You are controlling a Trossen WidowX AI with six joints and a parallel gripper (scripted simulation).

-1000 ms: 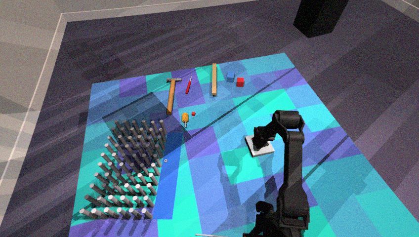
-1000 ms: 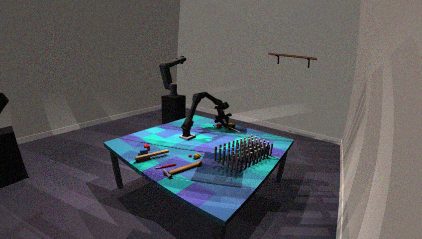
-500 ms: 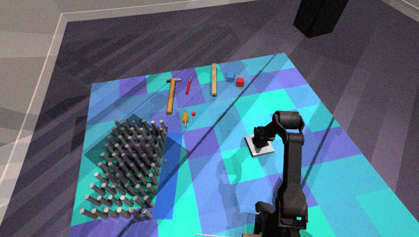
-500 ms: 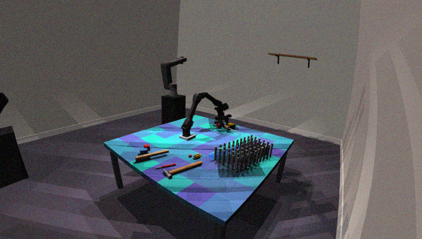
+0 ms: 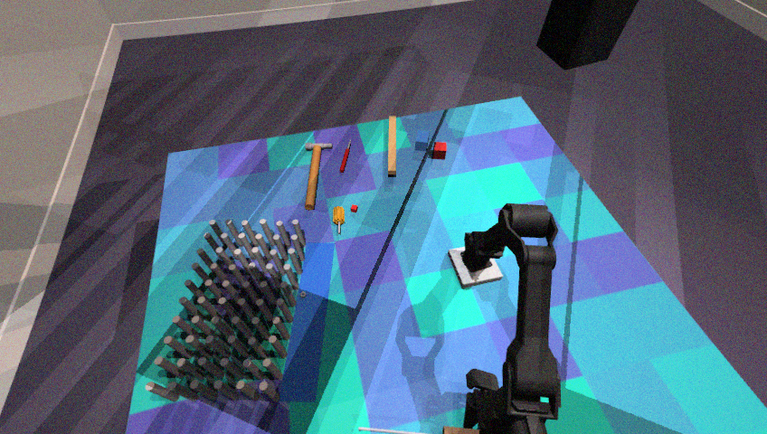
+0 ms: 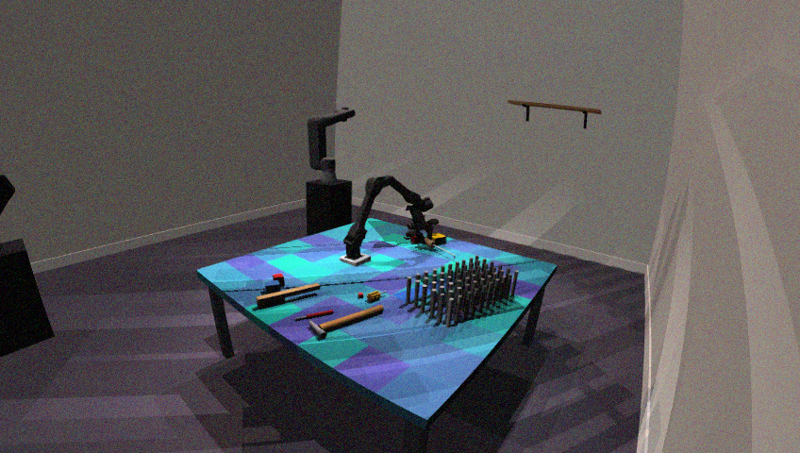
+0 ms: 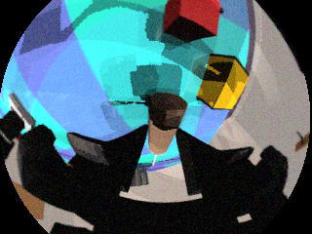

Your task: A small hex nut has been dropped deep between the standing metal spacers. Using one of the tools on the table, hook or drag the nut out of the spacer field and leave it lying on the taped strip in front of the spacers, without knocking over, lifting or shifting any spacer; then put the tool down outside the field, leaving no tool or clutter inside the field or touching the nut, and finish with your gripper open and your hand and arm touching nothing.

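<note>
My gripper tip is 100 mm short of the hook tool, 40 mm to the left of it and 10 mm above it. The rest, counted from my gripper tip: yellow screwdriver: 630 mm to the right, 90 mm ahead, 20 mm below; then bent wire: 170 mm behind, 110 mm to the left, 40 mm below; then blue taped strip: 380 mm to the right, 230 mm ahead, 40 mm below.
</note>
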